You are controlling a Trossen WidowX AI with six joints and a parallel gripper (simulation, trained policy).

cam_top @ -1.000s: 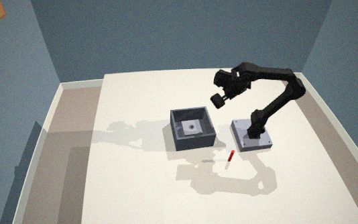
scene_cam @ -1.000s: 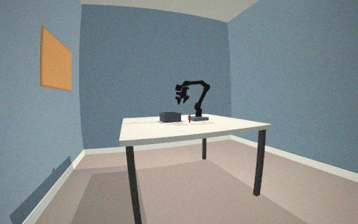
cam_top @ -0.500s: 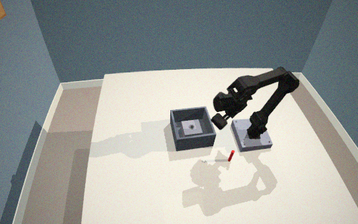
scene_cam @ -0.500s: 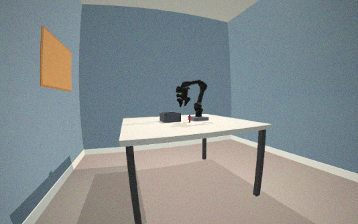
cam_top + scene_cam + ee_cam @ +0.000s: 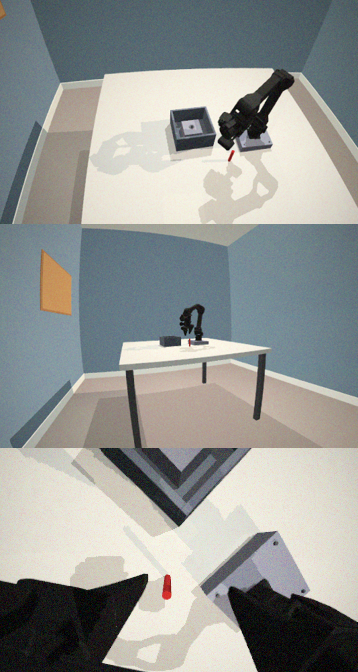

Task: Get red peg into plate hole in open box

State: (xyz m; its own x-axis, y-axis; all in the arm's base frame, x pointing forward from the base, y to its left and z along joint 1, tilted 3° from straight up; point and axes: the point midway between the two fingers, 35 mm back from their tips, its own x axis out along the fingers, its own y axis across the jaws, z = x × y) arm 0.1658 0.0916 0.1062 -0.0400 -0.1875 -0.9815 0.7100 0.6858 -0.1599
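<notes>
My gripper tip is 10 mm past the red peg, 40 mm to the right of it and 80 mm above it. The rest, counted from my gripper tip: plate (170 mm ahead, 130 mm to the right, 70 mm below); then box (170 mm ahead, 130 mm to the right, 90 mm below).
</notes>
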